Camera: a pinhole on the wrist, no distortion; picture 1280 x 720 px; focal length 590.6 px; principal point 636.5 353.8 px. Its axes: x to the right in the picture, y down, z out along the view. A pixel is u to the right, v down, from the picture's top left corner.
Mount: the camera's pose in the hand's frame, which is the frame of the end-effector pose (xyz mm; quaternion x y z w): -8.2 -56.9 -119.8 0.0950 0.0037 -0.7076 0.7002
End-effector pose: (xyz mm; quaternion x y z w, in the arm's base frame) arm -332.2 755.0 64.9 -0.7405 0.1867 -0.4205 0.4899
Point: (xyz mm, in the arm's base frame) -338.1 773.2 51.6
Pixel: 254 362
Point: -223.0 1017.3 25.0
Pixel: 574 229
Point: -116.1 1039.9 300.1
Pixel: 891 486
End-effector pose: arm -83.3 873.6 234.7 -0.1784 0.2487 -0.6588 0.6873
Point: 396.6 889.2 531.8
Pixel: 271 395
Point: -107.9 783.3 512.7
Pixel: 775 550
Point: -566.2 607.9 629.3
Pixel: outside the picture
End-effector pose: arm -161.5 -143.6 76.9 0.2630 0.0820 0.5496 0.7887
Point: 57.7 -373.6 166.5
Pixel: 767 273
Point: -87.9 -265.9 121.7
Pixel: 588 259
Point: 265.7 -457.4 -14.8
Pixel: 1199 236
